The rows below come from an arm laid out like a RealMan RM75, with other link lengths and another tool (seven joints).
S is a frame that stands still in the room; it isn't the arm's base.
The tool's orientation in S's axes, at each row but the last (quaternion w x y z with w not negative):
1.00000, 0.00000, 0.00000, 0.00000
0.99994, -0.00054, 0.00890, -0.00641
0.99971, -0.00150, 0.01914, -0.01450
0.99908, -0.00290, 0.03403, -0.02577
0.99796, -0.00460, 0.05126, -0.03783
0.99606, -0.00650, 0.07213, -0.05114
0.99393, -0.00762, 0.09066, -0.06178
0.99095, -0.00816, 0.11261, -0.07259
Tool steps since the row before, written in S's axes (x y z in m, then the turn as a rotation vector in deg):
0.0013, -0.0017, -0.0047, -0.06, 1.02, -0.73
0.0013, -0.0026, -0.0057, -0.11, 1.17, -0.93
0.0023, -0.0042, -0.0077, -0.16, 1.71, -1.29
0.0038, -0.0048, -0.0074, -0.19, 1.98, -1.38
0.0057, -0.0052, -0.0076, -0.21, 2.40, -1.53
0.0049, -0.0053, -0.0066, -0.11, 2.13, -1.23
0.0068, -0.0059, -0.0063, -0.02, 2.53, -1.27
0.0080, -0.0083, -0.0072, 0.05, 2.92, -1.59
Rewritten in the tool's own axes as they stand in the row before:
0.0013, -0.0017, -0.0047, -0.06, 1.02, -0.73
0.0014, -0.0026, -0.0057, -0.11, 1.17, -0.93
0.0027, -0.0041, -0.0076, -0.16, 1.71, -1.29
0.0045, -0.0045, -0.0071, -0.20, 1.98, -1.38
0.0068, -0.0047, -0.0070, -0.23, 2.40, -1.53
0.0063, -0.0046, -0.0059, -0.15, 2.13, -1.22
0.0085, -0.0049, -0.0050, -0.11, 2.54, -1.24
0.0105, -0.0068, -0.0052, -0.02, 2.95, -1.54

